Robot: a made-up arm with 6 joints. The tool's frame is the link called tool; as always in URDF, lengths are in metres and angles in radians.
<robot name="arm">
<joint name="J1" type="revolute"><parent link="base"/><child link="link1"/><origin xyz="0.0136 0.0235 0.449" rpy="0 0 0"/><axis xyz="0 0 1"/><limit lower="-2.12" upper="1.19" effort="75" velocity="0.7"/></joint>
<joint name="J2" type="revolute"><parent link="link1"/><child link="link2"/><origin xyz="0.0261 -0.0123 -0.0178" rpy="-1.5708 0 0"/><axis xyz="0 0 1"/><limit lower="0.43" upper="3.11" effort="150" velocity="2.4"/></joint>
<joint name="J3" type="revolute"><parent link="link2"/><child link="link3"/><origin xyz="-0.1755 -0.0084 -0.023" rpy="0 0 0"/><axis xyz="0 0 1"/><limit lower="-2.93" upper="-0.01" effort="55" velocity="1.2"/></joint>
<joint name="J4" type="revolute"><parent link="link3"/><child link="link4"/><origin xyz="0.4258 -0.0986 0.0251" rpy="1.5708 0 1.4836"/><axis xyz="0 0 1"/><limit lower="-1.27" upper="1.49" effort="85" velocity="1.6"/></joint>
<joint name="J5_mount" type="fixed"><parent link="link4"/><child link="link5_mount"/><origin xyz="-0.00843 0.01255 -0.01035" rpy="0 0 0"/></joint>
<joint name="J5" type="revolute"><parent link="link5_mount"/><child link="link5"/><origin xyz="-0.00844 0.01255 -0.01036" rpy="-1.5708 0 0"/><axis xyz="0 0 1"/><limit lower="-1.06" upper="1.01" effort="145" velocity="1"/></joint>
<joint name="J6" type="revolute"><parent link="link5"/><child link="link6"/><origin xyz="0.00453 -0.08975 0.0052" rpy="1.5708 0 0"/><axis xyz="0 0 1"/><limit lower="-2.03" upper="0.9" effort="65" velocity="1.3"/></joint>
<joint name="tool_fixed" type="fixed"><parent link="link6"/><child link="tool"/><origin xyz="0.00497 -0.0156 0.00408" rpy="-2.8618 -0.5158 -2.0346"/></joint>
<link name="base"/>
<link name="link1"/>
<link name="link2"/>
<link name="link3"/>
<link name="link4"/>
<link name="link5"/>
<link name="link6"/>
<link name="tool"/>
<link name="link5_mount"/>
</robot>
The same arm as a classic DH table. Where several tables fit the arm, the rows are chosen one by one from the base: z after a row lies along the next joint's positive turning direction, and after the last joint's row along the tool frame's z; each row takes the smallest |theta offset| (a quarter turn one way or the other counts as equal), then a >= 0, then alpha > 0; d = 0 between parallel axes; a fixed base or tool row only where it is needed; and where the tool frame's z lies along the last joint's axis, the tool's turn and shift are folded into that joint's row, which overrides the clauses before.
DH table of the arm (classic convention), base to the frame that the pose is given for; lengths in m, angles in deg. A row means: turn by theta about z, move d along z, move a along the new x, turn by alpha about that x. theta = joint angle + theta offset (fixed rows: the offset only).
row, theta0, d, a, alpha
base (fixed), 59.94, 0.0000, 0.0272, 0.00
J1, -59.94, 0.4312, 0.0261, -90.00
J2, 2.74, 0.0000, -0.1757, 0.00
J3, 82.26, -0.0102, -0.0611, 90.00
J4, 0.00, 0.4121, -0.0169, -90.00
J5, 0.00, 0.0303, 0.0045, 90.00
J6, 3.65, 0.1180, 0.0040, 146.73
tool (fixed), 115.97, 0.0290, 0.0000, 0.00
Joint limits (deg, base to tool): -121.47..68.18 24.64..178.19 -167.88..-0.57 -72.77..85.37 -60.73..57.87 -116.31..51.57

